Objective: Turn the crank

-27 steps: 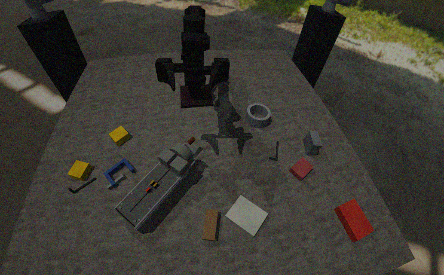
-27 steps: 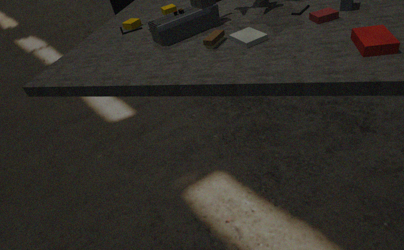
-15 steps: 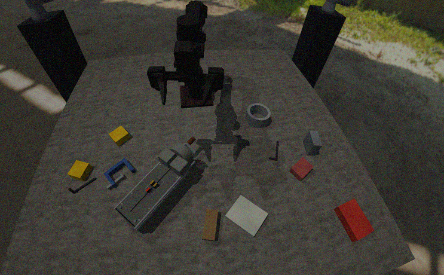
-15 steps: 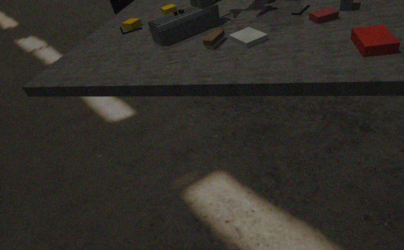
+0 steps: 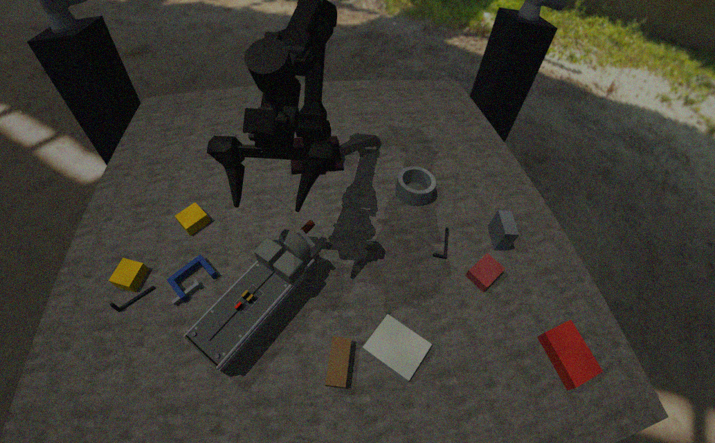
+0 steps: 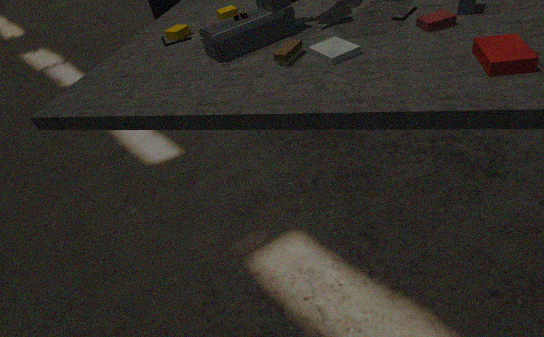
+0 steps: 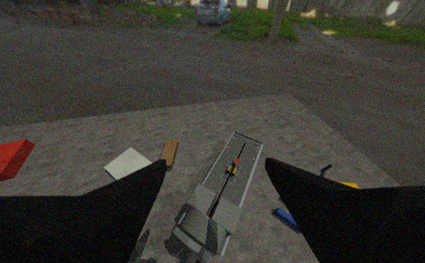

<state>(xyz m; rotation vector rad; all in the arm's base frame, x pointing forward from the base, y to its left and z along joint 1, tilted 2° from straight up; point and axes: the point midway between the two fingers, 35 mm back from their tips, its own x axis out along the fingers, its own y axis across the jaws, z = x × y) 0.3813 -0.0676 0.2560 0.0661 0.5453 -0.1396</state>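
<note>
Now: the brown crank handle 90 mm behind my gripper tip, 40 mm to the left of it and 180 mm below it. Also, from my gripper tip: white plate: 150 mm ahead, 210 mm to the left, 240 mm below; red pointer: 80 mm ahead, 70 mm to the right, 170 mm below; brown block: 170 mm ahead, 100 mm to the left, 240 mm below.
</note>
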